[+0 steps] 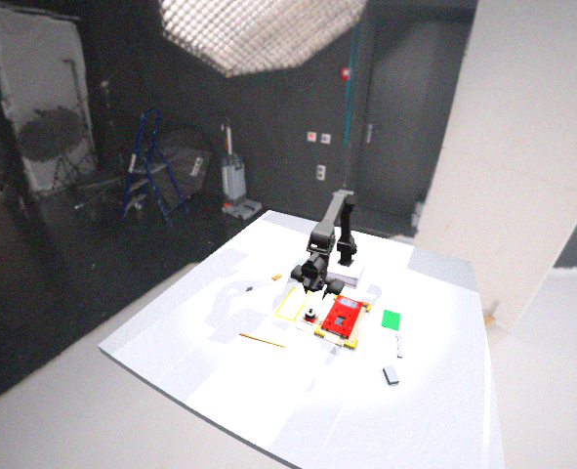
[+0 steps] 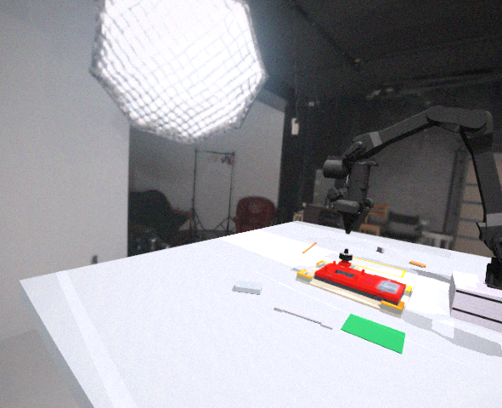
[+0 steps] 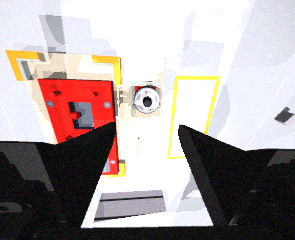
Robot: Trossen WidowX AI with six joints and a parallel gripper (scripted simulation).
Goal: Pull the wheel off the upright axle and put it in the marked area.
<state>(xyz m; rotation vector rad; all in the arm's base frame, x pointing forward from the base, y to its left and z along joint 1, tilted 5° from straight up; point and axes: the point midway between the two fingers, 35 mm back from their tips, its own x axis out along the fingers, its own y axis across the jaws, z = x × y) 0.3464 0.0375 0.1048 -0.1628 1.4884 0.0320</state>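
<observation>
Right now my gripper tip is 8 cm above the dark wheel and 1 cm short of it. Round my gripper tip: grey block (35 cm to the left, 11 cm below, 6 cm ahead); green patch (26 cm to the left, 19 cm behind, 12 cm below); thin orange stick (20 cm ahead, 11 cm below, 9 cm to the right).
</observation>
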